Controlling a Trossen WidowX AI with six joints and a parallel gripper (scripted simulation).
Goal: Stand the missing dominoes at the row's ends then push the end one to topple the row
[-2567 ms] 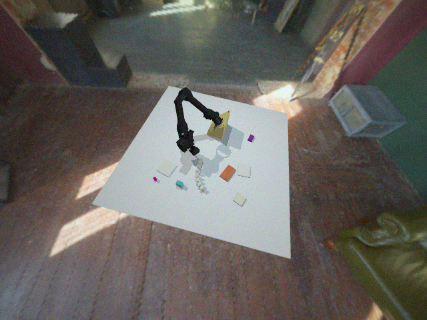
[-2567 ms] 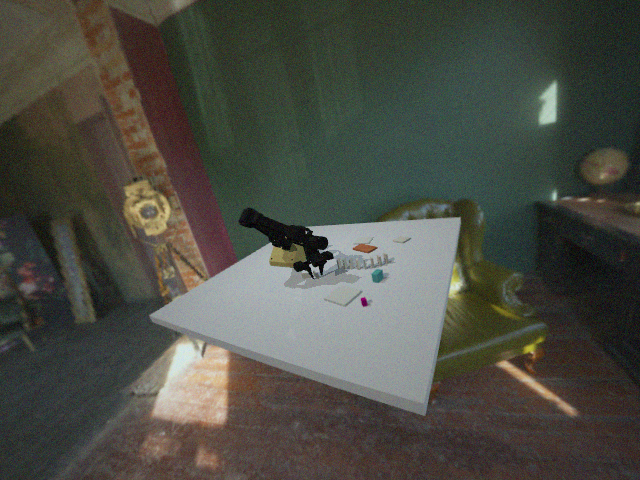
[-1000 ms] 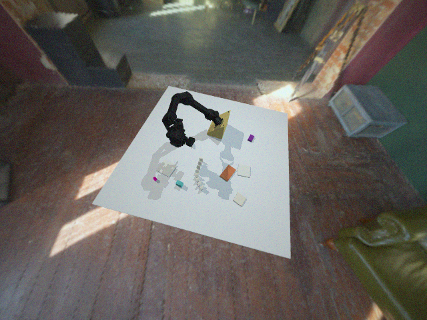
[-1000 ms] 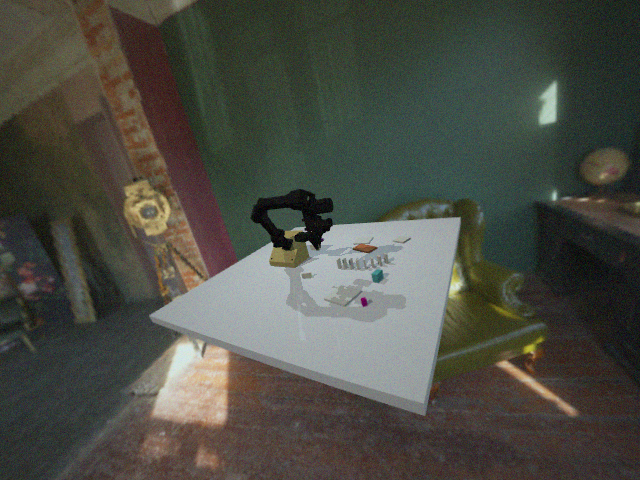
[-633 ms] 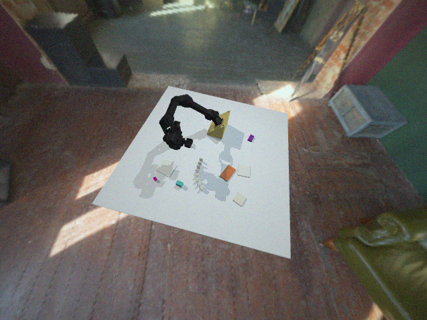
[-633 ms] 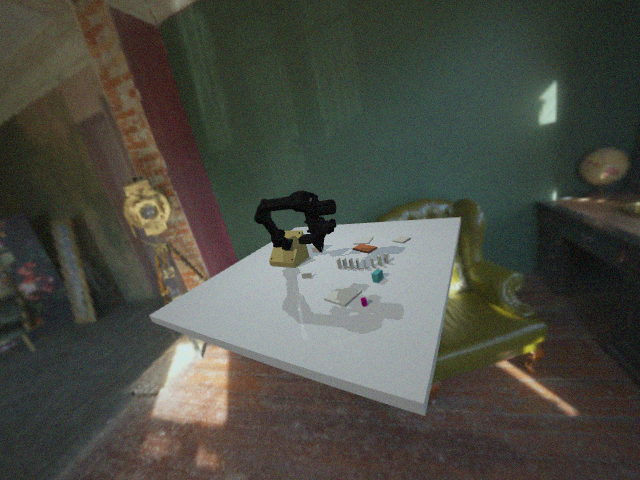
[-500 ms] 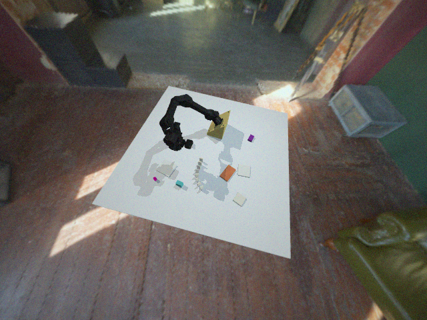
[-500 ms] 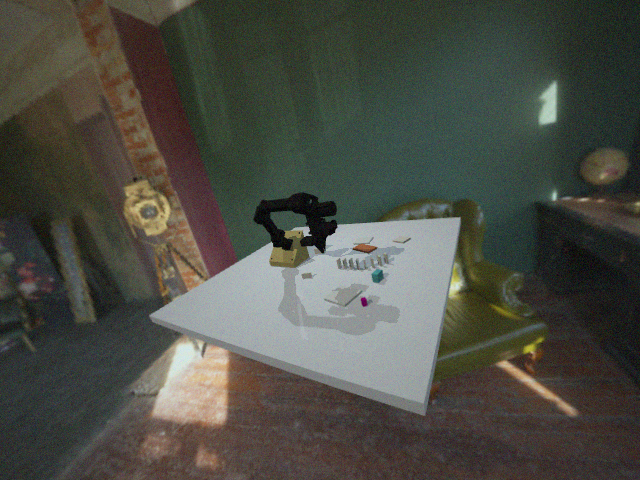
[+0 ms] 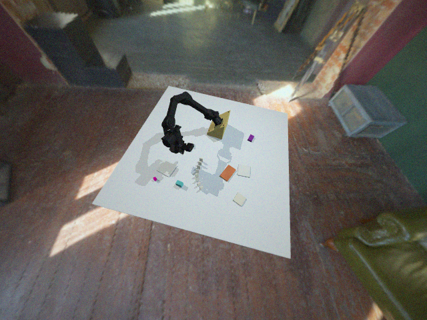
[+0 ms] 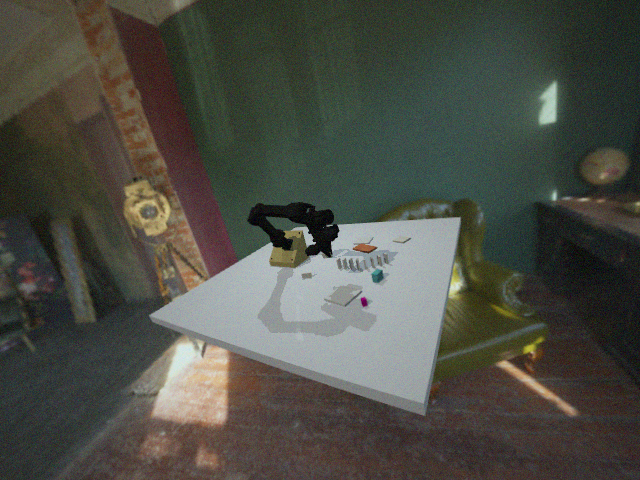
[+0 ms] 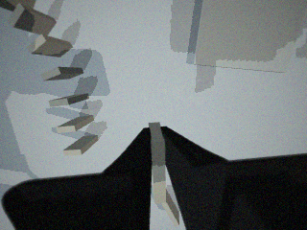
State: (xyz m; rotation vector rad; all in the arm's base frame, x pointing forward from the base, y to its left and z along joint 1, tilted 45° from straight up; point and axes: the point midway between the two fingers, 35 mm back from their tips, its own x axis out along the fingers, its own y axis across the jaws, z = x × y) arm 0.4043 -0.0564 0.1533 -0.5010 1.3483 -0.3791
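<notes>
The white tile is 90 mm ahead of my gripper tip, 100 mm to the right of it and 120 mm below it. Round my gripper tip: magenta block 210 mm ahead, 130 mm to the right, 110 mm below; then teal block 180 mm ahead, 50 mm to the left, 100 mm below; then orange tile 40 mm behind, 350 mm to the left, 120 mm below.
</notes>
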